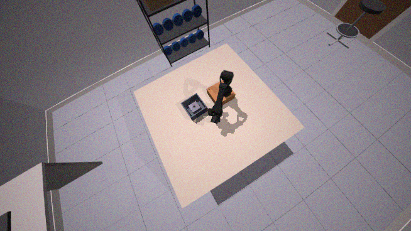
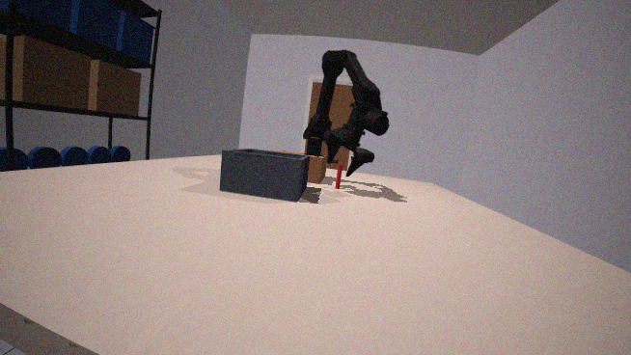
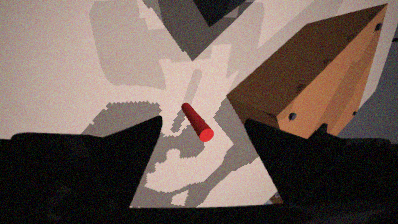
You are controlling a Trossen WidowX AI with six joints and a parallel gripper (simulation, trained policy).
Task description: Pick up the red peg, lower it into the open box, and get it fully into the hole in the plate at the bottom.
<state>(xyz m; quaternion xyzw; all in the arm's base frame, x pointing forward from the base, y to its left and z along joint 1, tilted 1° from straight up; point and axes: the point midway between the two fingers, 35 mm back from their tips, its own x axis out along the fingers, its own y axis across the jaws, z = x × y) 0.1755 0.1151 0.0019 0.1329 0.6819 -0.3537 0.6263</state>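
Right now my gripper tip is 2 cm above the red peg and 1 cm to the right of it. Also, from my gripper tip: dark box (18 cm to the right, 16 cm ahead, 3 cm below); then light plate (18 cm to the right, 16 cm ahead, 2 cm below).
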